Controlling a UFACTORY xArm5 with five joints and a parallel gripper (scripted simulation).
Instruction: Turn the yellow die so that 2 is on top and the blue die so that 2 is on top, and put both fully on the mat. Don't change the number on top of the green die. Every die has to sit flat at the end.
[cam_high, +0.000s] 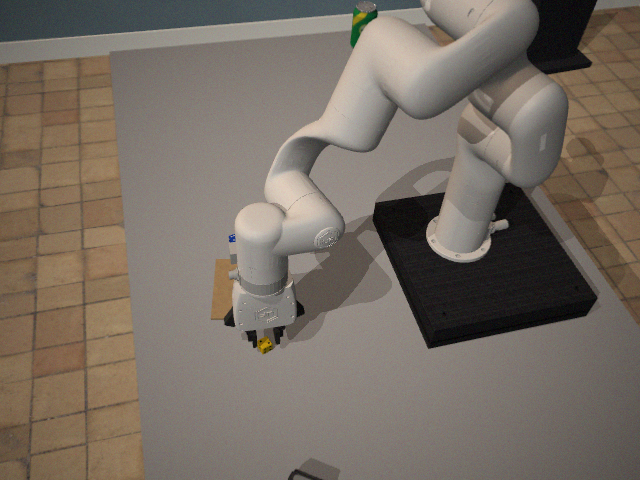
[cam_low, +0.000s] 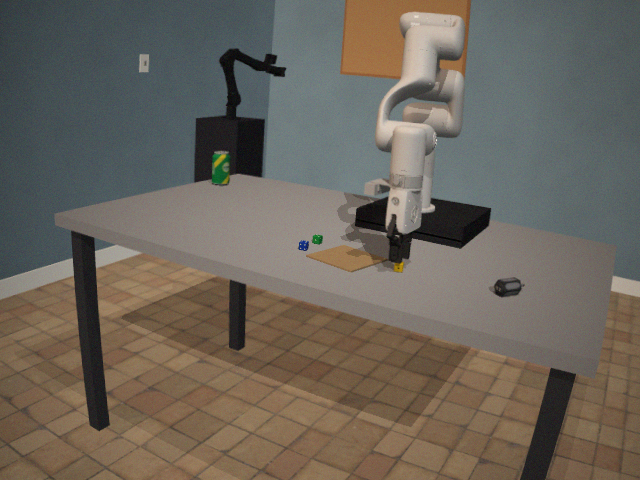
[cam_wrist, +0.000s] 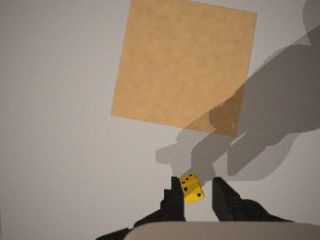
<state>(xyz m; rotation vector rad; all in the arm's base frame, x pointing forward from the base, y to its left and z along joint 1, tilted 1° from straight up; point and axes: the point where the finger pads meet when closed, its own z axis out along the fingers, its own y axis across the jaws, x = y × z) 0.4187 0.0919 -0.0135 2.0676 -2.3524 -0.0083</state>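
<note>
My hand is 40 mm above the yellow die. Round my hand: blue die: 250 mm to the right, 40 mm below, 10 mm behind; green die: 240 mm to the right, 80 mm behind, 40 mm below; mat: 130 mm to the right, 40 mm below, 10 mm behind.
</note>
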